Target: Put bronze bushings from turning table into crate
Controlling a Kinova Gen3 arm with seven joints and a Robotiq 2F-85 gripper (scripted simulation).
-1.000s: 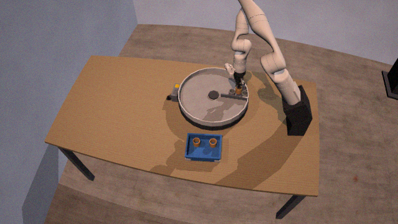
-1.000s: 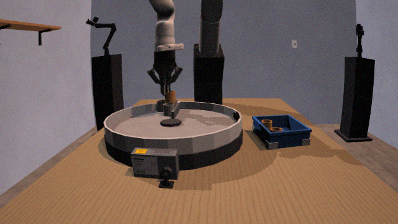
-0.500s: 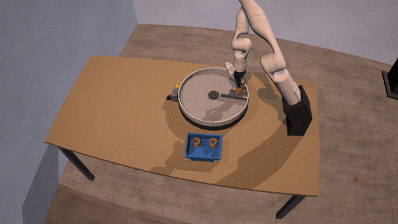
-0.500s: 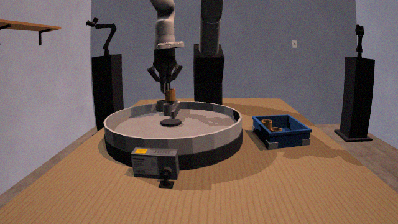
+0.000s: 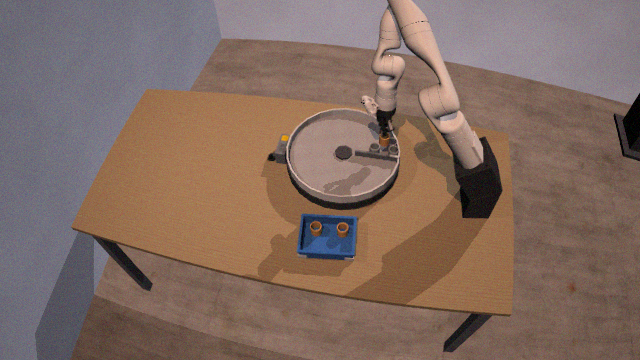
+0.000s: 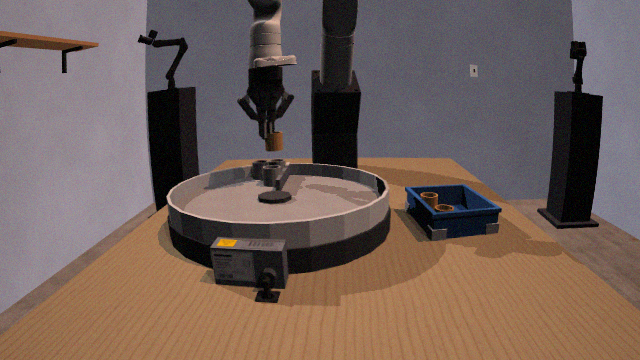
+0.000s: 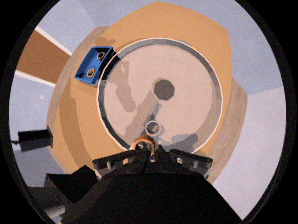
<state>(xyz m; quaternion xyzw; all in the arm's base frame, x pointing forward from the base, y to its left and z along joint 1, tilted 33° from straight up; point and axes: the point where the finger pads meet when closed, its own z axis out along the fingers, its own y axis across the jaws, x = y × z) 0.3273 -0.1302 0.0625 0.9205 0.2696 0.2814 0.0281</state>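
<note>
My hand is 100 mm short of the blue crate, 390 mm to the right of it and 140 mm above it.
</note>
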